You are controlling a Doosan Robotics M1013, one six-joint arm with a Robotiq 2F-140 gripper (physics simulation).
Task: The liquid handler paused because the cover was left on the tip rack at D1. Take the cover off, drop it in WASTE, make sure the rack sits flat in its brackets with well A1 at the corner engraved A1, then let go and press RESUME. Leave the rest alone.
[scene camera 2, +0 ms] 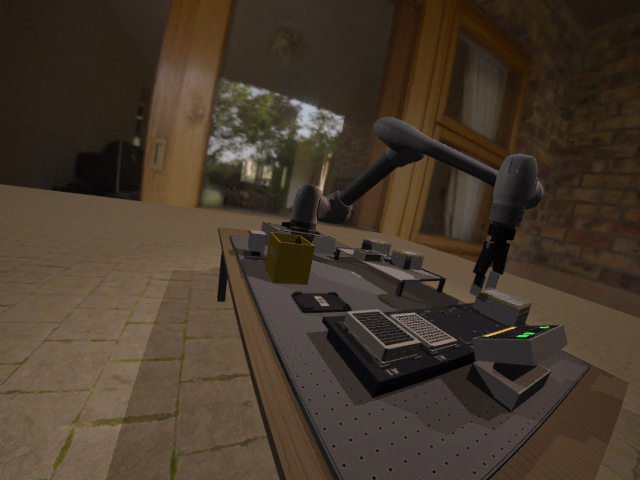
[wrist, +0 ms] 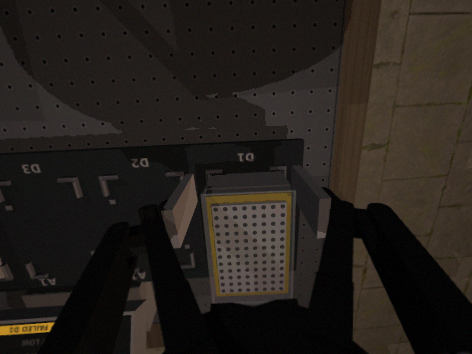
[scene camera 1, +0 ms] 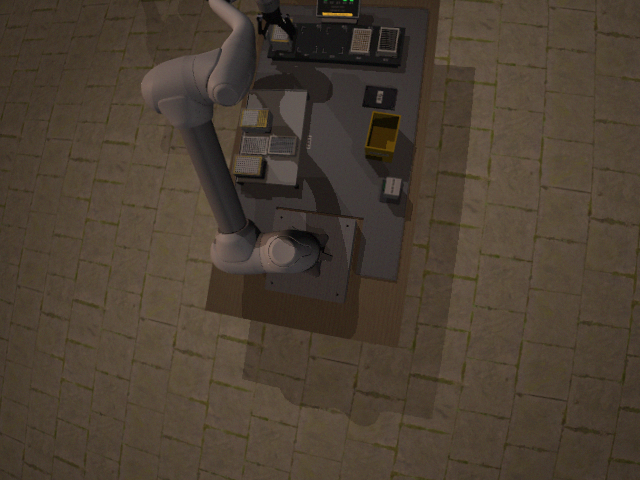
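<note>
The tip rack, with a yellow band and a pale grid top, stands at D1 on the black deck. A clear cover shows as a thin rim around its top. My gripper is open and empty. In the wrist view its fingers stand on either side of the rack, with gaps on both sides. The A1 engraving at D1 is hidden. The yellow bin stands upright. The control screen reads "FAILED D1"; I cannot make out RESUME.
Two racks sit at the deck's other end. A dark flat tray and a small grey box lie near the bin. Several racks stand on the low shelf.
</note>
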